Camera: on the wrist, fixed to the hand. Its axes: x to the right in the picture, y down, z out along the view.
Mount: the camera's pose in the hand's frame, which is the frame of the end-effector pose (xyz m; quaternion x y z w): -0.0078 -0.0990 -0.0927 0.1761 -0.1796 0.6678 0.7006
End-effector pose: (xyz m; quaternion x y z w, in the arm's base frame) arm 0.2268 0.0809 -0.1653 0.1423 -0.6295 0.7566 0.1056
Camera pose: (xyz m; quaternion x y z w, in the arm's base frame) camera 0.2600 0.1905 -0.0922 0.1662 0.4217 -0.6858 0.5693
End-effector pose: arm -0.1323 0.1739 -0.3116 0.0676 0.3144 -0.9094 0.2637
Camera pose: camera -0.1813 0.2993 -0.3298 0.1404 -0.0324 -0.5285 0.8366
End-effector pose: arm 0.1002 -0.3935 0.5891 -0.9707 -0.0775 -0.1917 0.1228
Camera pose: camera 0.0408 -0.3243 0.6898 -0.7446 0.5381 0.1357 0.3710
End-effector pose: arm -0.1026 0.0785 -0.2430 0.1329 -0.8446 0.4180 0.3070
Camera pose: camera -0.0111 0.0904 -0.1433 0.3418 0.6620 -0.6227 0.2391
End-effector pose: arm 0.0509 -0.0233 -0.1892 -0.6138 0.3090 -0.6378 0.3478
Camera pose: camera -0.0479 0.0362 -0.1175 -0.2770 0.4516 -0.1588 0.8332
